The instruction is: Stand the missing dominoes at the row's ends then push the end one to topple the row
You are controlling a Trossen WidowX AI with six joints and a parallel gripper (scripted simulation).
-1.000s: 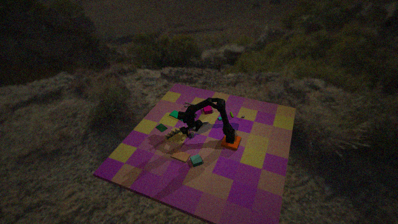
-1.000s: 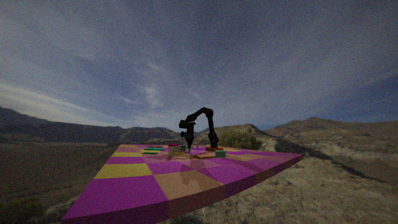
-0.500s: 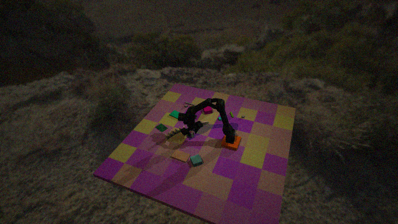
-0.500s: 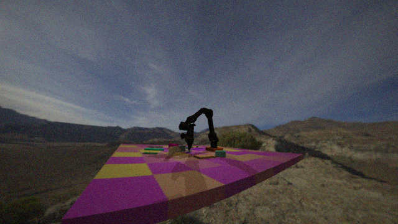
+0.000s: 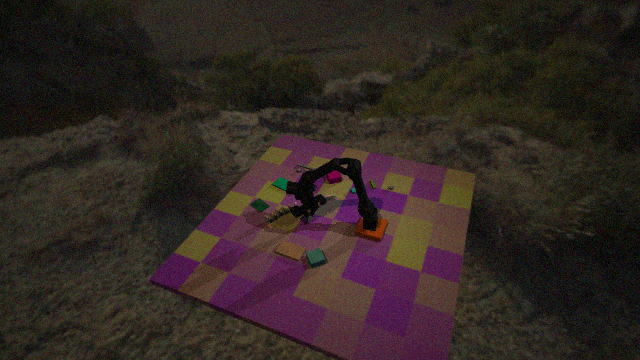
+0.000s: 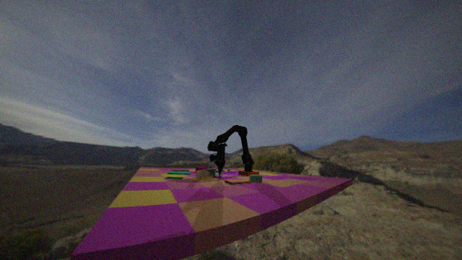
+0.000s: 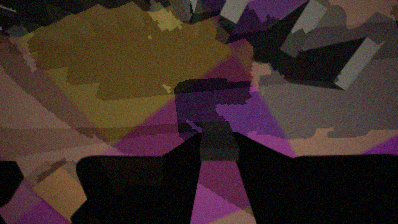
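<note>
Now: gripper tip 220 mm short of the bright green plate, 230 mm to the left of it and 20 mm above it. Also, from my gripper tip: teal block: 110 mm behind, 240 mm to the left, 10 mm below; dark green tile: 310 mm ahead, 30 mm to the right, 20 mm below; orange slab: 20 mm ahead, 220 mm to the left, 20 mm below.
</note>
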